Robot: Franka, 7 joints.
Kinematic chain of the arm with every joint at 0, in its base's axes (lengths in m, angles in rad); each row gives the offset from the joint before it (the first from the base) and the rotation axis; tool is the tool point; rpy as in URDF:
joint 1: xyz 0 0 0.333 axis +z
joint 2: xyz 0 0 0 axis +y
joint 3: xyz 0 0 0.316 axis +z
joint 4: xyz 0.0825 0 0 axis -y
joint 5: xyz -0.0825 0 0.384 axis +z
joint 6: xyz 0 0 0 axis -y
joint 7: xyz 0.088 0 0 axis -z
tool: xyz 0 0 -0.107 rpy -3.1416 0 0
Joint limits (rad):
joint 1: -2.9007..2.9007
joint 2: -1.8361..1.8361
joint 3: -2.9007..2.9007
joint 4: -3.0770..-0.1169
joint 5: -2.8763..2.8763
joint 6: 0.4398..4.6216
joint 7: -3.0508..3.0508
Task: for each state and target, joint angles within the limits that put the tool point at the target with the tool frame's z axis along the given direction. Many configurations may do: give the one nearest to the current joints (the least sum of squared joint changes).
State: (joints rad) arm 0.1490 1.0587 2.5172 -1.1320 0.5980 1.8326 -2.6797
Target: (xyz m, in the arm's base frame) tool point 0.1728 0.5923 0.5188 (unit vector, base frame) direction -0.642 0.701 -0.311
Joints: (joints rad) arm -0.0777 0.7425 1.6480 -1.9480 0.5564 2.6477 -2.6797
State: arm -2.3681 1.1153 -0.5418 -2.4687 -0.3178 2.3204 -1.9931
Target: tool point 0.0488 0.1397 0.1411 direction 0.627 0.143 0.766
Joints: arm -2.5382 1.3080 -0.4335 -2.9378 -0.1635 1.7573 -1.9931
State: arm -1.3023 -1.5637 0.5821 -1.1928 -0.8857 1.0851 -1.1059
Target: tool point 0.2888 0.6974 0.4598 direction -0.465 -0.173 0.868
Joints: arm -1.6920 -1.8361 0.8810 -0.7251 -1.1323 1.3364 -1.1059
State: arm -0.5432 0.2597 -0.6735 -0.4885 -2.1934 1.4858 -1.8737
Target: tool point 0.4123 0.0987 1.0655 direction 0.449 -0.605 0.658
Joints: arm 0.2433 0.0851 0.0583 -0.7290 -1.9834 2.2590 -1.8737
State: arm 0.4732 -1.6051 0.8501 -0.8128 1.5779 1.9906 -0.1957
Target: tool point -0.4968 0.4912 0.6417 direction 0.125 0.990 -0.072
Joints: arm -0.1140 -1.7069 0.8089 -1.3576 1.3793 2.2859 -0.1957
